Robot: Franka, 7 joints.
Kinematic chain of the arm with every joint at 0, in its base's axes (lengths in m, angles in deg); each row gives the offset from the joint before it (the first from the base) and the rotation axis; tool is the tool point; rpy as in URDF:
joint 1: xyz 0 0 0.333 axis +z
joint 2: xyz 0 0 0 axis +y
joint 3: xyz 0 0 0.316 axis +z
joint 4: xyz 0.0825 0 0 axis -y
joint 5: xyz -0.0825 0 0.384 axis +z
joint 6: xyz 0 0 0 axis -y
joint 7: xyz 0.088 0 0 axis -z
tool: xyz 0 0 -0.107 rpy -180 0 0
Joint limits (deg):
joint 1: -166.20..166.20
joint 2: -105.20..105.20
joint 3: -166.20..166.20
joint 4: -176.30..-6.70
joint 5: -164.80..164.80
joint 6: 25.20..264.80
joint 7: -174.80..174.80
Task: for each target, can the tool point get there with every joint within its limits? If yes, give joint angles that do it. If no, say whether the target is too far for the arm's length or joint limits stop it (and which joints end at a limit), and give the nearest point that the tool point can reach.
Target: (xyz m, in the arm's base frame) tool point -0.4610 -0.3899 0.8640
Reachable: yes | joints -18.79 -33.16 -84.93 -70.80 15.53 165.44 2.55
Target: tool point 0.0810 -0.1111 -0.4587
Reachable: no: joint limits stop it (at a limit: joint 2) | nearest point 0.0962 -0.1320 -0.3470 | short by 0.115 m
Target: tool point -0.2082 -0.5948 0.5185
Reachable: yes | joints 112.10 -65.65 87.20 -52.90 19.50 49.09 115.40
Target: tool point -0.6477 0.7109 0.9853
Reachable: no: too far | nearest point -0.4782 0.5248 0.8146 | short by 0.304 m
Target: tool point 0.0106 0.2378 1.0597
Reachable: yes | joints -137.77 -29.90 -14.54 -24.72 122.87 210.23 139.70
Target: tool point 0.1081 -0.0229 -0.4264
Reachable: no: joint limits stop it (at a limit: joint 2) | nearest point 0.1326 -0.0281 -0.3398 | short by 0.090 m
